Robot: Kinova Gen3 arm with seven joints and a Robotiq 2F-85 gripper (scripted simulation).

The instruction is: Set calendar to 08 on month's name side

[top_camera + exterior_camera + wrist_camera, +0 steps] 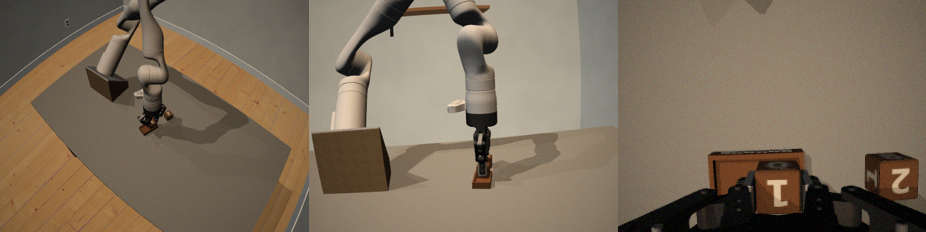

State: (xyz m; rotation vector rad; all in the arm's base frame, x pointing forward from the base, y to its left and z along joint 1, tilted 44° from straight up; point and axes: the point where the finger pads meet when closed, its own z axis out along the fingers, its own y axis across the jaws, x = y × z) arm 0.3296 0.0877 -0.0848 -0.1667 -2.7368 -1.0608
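My gripper is now 30 mm above the brown tray and 20 mm to the left of it. Round my hand: brown cube: 90 mm to the left, 20 mm below, 20 mm ahead.
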